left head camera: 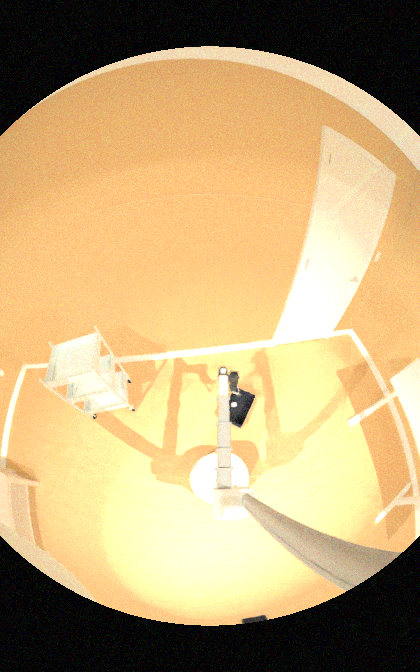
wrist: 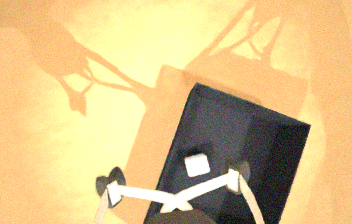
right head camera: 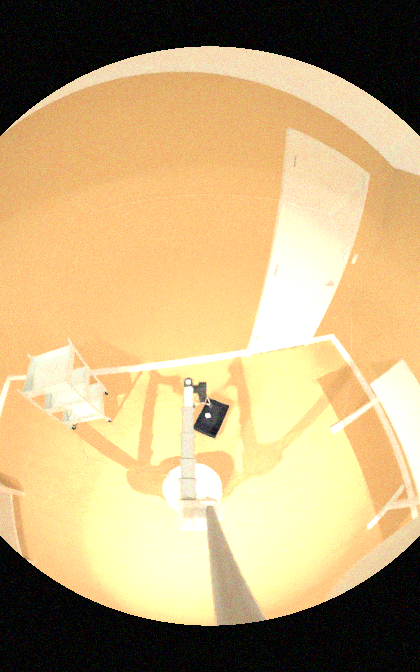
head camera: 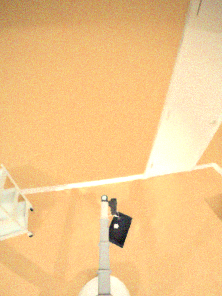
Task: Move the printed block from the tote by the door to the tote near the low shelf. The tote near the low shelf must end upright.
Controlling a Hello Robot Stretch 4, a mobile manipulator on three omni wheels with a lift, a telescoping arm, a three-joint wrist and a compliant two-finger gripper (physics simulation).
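Places are measured from the robot's base along level axes (x ahead, y left, z up), in metres.
Where they show: gripper, fingertip midpoint: (wrist: 173, 173) (head camera: 112, 218).
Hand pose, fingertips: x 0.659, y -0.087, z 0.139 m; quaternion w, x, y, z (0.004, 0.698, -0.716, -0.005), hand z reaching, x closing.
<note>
After its pixels a point has its place.
The printed block (head camera: 116, 226) {x 0.626, y -0.135, z 0.002 m} (left head camera: 233, 404) (right head camera: 208, 415) (wrist: 197, 165) {x 0.635, y -0.133, z 0.005 m} is a small white cube. It lies inside the dark tote (head camera: 121, 238) {x 0.512, y -0.183, z -0.024 m} (left head camera: 243, 416) (right head camera: 219, 419) (wrist: 225, 115) {x 0.720, y -0.205, z -0.024 m}, which stands upright on the floor, near its left side in the wrist view. My gripper (wrist: 173, 173) {x 0.659, y -0.087, z 0.139 m} is open and empty above the tote. In the wrist view its left fingertip is outside the tote's left wall and its right fingertip is over the tote, right of the block. A dark object (left head camera: 255, 620) is cut off at the bottom of the left head view; I cannot tell whether it is the other tote.
A white door (head camera: 187, 100) {x 1.345, y -0.831, z 1.156 m} (left head camera: 340, 215) (right head camera: 317, 215) stands beyond the tote, to the right. A white wheeled cart (left head camera: 75, 356) (right head camera: 50, 370) stands at the left by the wall. White furniture (left head camera: 410, 392) (right head camera: 400, 392) stands at the right, with legs reaching inward. Pale furniture (left head camera: 19, 505) is at lower left.
</note>
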